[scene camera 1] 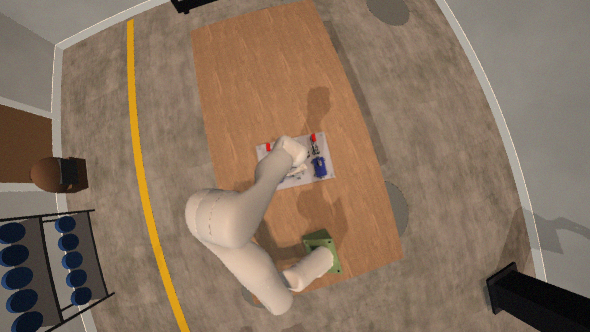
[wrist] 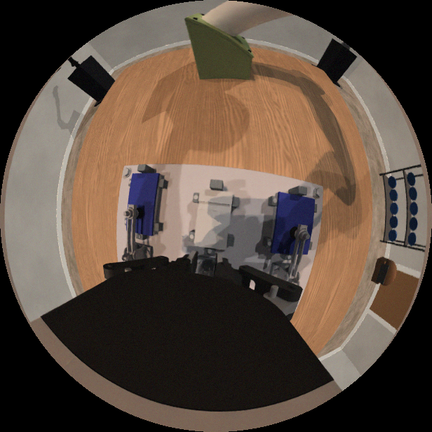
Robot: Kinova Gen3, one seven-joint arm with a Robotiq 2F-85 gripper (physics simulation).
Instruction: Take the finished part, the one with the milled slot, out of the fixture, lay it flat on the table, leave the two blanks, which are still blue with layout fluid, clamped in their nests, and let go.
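Frame: origin at the arm's base, x down, y ahead, z right, level; centimetres.
Seen in the pictures: arm's base, origin of its link: (scene camera 1: pixel 324 255).
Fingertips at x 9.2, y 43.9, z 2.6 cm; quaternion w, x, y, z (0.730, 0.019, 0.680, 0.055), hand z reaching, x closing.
Observation:
Pixels of each thing's top centre, then the offset from my fingertips to it. "spot": a spot on its surface instead. Level surfaces: height alone.
- fixture plate, a spot on its surface: (scene camera 1: pixel 324 146) spot: dx +3.4, dy +1.6, dz +15.9 cm
- blue blank, centre of its top: (scene camera 1: pixel 320 166) dx +1.8, dy -7.1, dz +10.0 cm
- wooden table, height of its surface: dx +4.9 cm
The finished part (wrist: pixel 213 222), pale grey with a thin slot line across it, lies in the middle nest of the fixture plate (wrist: pixel 175 200) (scene camera 1: pixel 324 146). In the scene view the arm hides it. One blue blank (wrist: pixel 144 200) (scene camera 1: pixel 319 167) sits in a side nest under its clamp arm (wrist: pixel 131 232). The other blue blank (wrist: pixel 290 215) sits in the opposite nest under its clamp arm (wrist: pixel 298 245). My gripper (wrist: pixel 206 260) is behind the part, its fingers shut on the grey middle clamp, which is partly hidden. The fingers are hidden in the scene view.
The green robot pedestal (wrist: pixel 222 60) (scene camera 1: pixel 336 257) stands at one end of the wooden table (wrist: pixel 200 145) (scene camera 1: pixel 260 75). Red clamp handles (scene camera 1: pixel 313 137) stick up at the fixture's far edge. Small grey locating blocks (wrist: pixel 216 184) surround the nests.

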